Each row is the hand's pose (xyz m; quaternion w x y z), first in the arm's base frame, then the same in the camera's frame.
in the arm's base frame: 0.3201 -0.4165 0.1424 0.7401 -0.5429 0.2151 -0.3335
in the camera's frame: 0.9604 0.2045 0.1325 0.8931 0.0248 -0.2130 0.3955
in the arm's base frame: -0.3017 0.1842 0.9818 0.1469 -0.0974 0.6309 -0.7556
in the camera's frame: 0.9860 -1.0002 0.1251 0.7394 -0.3037 0.5979 0.0603
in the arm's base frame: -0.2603 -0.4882 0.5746 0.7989 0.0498 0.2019 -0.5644
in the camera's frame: 1.2871 -0.3515 -0.2037 0.7741 0.3759 0.3072 0.4063
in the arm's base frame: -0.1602 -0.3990 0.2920 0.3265 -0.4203 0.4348 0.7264
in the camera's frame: 1.0459 -0.1524 -0.2120 0.0761 0.4374 0.5128 -0.7348
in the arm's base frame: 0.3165 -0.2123 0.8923 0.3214 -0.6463 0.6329 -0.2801
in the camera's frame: 1.2385 -0.4181 0.5055 0.7723 -0.5409 -0.0568 0.3284
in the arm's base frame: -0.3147 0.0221 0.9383 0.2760 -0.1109 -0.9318 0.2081
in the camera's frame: 1.0914 -0.8931 0.0492 0.0924 -0.7139 0.6627 0.2066
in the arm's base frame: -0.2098 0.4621 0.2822 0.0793 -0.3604 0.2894 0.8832
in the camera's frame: 0.3466 -0.6166 -0.0133 0.3539 0.4577 0.5848 -0.5685
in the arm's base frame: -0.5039 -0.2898 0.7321 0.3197 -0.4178 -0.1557 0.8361
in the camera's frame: 1.2258 -0.6866 -0.2897 0.2420 0.0416 0.8442 -0.4765
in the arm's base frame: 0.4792 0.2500 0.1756 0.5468 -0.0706 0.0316 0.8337
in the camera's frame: 0.4385 -0.0820 0.4733 0.2864 -0.1080 0.5442 -0.7811
